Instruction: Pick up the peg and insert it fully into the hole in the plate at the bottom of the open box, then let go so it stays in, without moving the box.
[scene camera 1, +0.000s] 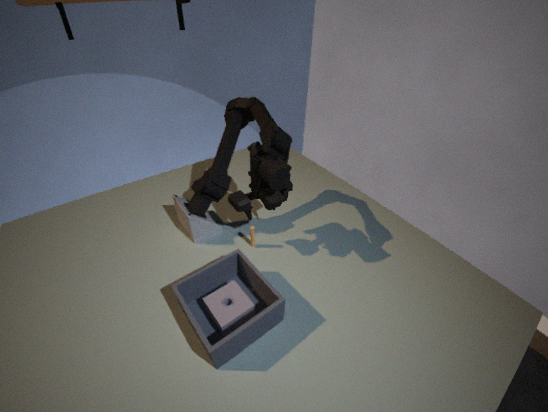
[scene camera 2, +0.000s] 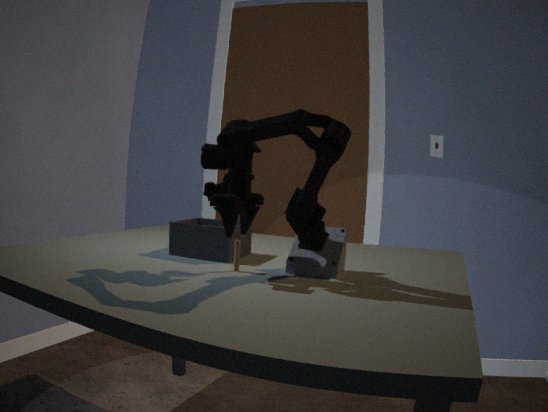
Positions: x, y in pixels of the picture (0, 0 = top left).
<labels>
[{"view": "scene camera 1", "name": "gripper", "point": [261, 214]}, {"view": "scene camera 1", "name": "grey box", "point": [269, 304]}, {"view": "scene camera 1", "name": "plate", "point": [229, 307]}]
</labels>
